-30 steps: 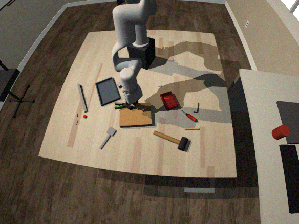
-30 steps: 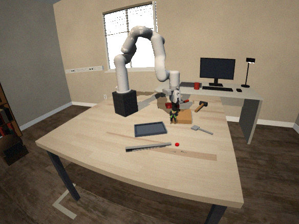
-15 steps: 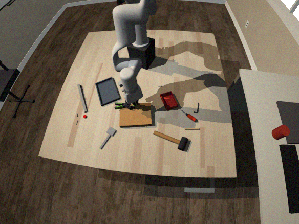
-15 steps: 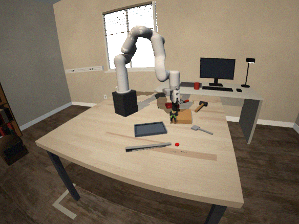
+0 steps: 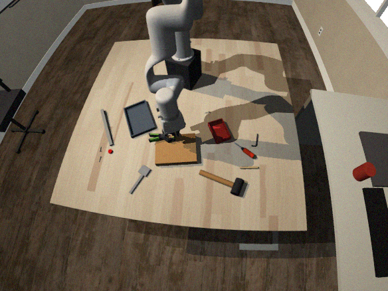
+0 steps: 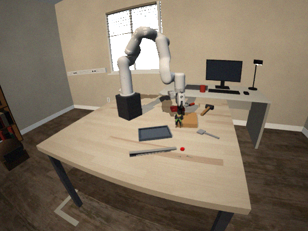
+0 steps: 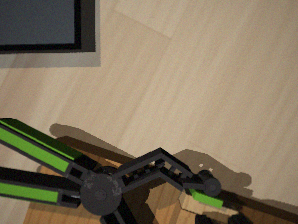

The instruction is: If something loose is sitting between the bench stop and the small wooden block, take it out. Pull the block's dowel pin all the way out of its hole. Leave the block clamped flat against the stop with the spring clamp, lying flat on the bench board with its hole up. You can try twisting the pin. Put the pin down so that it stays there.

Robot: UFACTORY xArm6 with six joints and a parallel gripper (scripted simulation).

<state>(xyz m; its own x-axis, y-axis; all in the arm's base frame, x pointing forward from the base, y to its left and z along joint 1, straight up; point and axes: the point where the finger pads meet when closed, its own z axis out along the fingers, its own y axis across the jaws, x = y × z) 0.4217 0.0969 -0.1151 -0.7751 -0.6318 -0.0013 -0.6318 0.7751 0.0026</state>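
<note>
Right now the dowel pin is 2 cm below my hand. The rest, counted from my hand: tan bench board (5 cm ahead, 1 cm to the left, 6 cm below); then small wooden block (4 cm below); then red bin (10 cm behind, 19 cm to the left, 7 cm below).
</note>
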